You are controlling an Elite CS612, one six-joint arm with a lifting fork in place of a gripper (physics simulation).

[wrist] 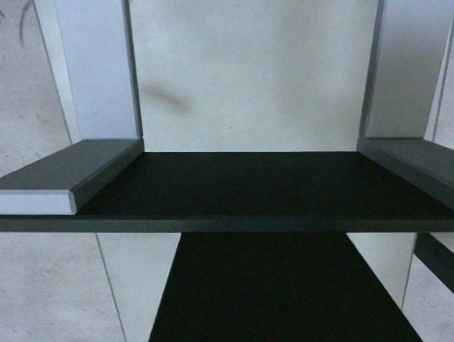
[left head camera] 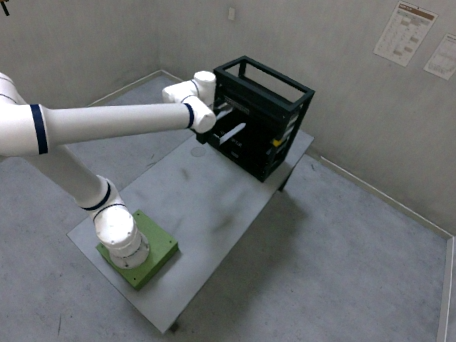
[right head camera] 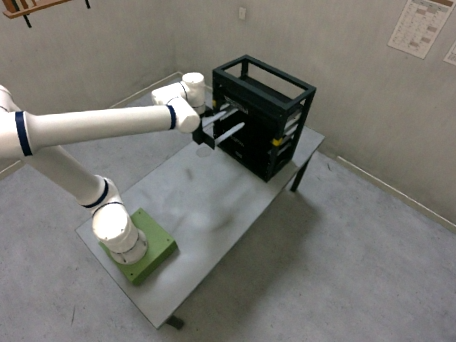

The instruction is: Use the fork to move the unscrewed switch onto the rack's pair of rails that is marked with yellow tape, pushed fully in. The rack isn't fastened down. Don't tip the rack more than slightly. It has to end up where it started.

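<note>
A black rack [left head camera: 280,77] [right head camera: 280,76] stands upright at the table's far end. A dark switch [left head camera: 239,106] [right head camera: 240,106] with a pale port grid shows in its upper front; its screws are too small to see. Yellow tape [left head camera: 276,143] [right head camera: 276,142] marks a rail level below it on the right post. My fork [left head camera: 237,115] [right head camera: 237,116] [wrist: 250,30] carries nothing. Its two grey tines point toward the rack's front, with tips around the opening below the switch; whether they are inside is unclear. Its tips do not show in the wrist view.
The grey table [left head camera: 210,200] [right head camera: 200,215] [wrist: 250,125] bears the arm's green base block [left head camera: 157,245] [right head camera: 157,240] at its near end. The white wrist is close to the rack's left front. Lower units sit in the rack. An unclear dark bar [wrist: 435,260] shows at lower right in the wrist view.
</note>
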